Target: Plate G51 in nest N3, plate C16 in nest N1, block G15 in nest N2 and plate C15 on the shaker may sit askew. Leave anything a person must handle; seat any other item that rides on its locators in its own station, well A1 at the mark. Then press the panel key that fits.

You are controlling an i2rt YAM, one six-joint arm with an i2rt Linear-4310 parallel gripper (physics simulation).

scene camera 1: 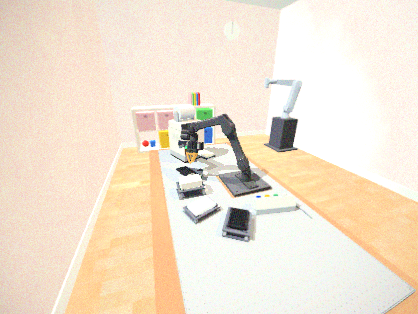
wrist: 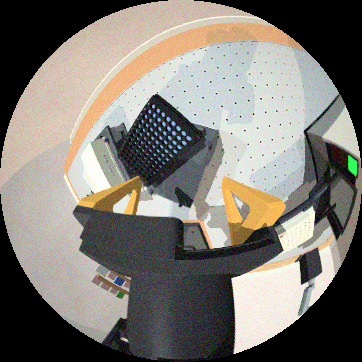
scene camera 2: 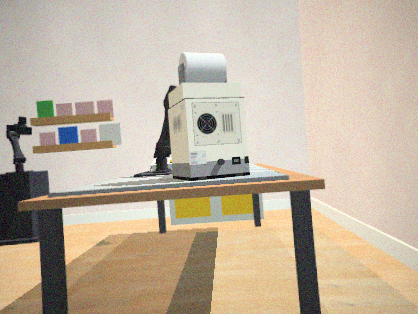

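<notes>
My gripper (scene camera 1: 192, 161) (wrist: 181, 180) is open and empty, above and beside a black plate (scene camera 1: 186, 171) (wrist: 162, 140) with blue wells. That plate lies turned askew over its dark station (wrist: 207, 155). A pale block (scene camera 1: 190, 182) (wrist: 101, 162) sits on the neighbouring nest (scene camera 1: 191, 192). A white plate (scene camera 1: 201, 205) sits on another nest (scene camera 1: 200, 216), and a black plate (scene camera 1: 238, 218) on the nearest nest (scene camera 1: 236, 233). The panel (scene camera 1: 276, 205) has blue, yellow and green keys. Labels are unreadable, and the gripper is hidden in scene camera 2.
A cream instrument (scene camera 1: 176, 137) (scene camera 2: 216, 125) stands at the table's far end, its green display (wrist: 352, 166) right of my gripper. A pale plate (scene camera 1: 206, 155) (wrist: 298, 230) lies in front of it. The arm's base (scene camera 1: 245, 183) is at the right. A second arm (scene camera 1: 291, 97) stands beyond the table.
</notes>
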